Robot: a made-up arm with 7 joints.
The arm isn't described. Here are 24 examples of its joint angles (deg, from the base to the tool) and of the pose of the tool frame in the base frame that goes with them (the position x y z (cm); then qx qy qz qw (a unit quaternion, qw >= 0)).
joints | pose
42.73 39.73 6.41 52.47 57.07 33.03 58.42 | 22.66 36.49 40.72 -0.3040 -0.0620 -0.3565 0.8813
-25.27 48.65 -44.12 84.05 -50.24 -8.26 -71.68 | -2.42 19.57 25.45 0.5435 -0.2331 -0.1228 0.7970
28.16 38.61 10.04 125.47 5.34 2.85 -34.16 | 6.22 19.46 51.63 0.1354 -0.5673 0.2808 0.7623
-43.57 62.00 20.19 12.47 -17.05 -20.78 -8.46 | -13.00 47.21 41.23 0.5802 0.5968 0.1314 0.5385
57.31 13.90 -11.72 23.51 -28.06 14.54 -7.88 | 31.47 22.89 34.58 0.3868 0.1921 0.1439 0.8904
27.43 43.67 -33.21 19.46 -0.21 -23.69 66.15 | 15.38 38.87 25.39 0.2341 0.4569 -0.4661 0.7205
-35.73 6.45 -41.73 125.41 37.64 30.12 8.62 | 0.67 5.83 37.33 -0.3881 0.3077 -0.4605 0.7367
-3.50 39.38 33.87 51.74 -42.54 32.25 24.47 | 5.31 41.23 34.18 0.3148 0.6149 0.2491 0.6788
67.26 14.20 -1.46 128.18 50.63 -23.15 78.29 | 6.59 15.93 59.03 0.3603 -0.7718 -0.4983 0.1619
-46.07 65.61 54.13 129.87 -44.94 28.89 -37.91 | 4.79 18.56 54.62 0.7501 -0.3479 0.3972 0.3983
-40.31 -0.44 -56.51 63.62 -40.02 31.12 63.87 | -12.52 -2.44 20.22 0.0470 0.5872 -0.7731 0.2351
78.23 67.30 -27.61 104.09 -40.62 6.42 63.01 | 9.33 17.98 63.28 0.8354 0.0475 0.0437 0.5458
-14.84 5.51 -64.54 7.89 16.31 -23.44 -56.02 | -15.21 15.26 11.66 0.4247 0.4194 0.0089 0.8023
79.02 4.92 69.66 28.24 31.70 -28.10 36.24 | 34.87 25.21 37.85 -0.5199 -0.5390 0.1541 0.6445
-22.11 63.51 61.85 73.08 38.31 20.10 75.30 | 3.30 43.07 54.52 0.0877 0.0806 -0.2208 0.9680
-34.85 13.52 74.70 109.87 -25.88 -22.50 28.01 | -9.54 32.50 46.64 0.5911 0.1515 0.1788 0.7718
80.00 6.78 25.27 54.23 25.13 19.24 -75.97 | 27.97 23.74 55.02 -0.4385 0.0138 0.5685 0.6960
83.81 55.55 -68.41 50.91 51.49 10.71 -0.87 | 26.19 29.93 50.44 0.2143 0.0128 0.1029 0.9712
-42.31 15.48 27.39 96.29 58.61 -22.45 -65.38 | -2.97 23.98 31.93 -0.1882 0.0901 0.7663 0.6077
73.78 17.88 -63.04 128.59 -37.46 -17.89 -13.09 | 7.60 5.07 52.18 0.3042 -0.8608 -0.2486 0.3235
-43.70 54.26 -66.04 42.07 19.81 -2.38 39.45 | -18.95 33.24 24.78 0.0489 0.8356 -0.4704 0.2793
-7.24 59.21 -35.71 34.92 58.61 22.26 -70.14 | 1.93 36.83 26.25 0.4723 0.4743 0.6088 0.4258
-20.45 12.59 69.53 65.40 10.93 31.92 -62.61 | -9.05 35.30 28.85 0.0684 0.4345 0.8464 0.3002
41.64 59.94 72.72 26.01 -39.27 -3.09 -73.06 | 2.43 46.58 38.91 0.1156 -0.0292 0.9672 0.2243
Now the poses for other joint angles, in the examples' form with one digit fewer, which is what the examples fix.
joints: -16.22 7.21 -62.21 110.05 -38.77 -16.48 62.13
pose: 2.4 -0.8 36.2 0.241 -0.186 -0.847 0.436
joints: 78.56 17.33 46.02 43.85 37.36 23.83 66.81
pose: 29.6 35.5 47.2 -0.343 -0.506 -0.374 0.698
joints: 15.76 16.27 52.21 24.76 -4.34 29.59 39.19
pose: 5.4 33.4 14.7 -0.417 0.419 0.085 0.802
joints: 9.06 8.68 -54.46 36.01 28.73 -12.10 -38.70
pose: 6.6 10.1 14.0 0.174 0.315 0.053 0.932
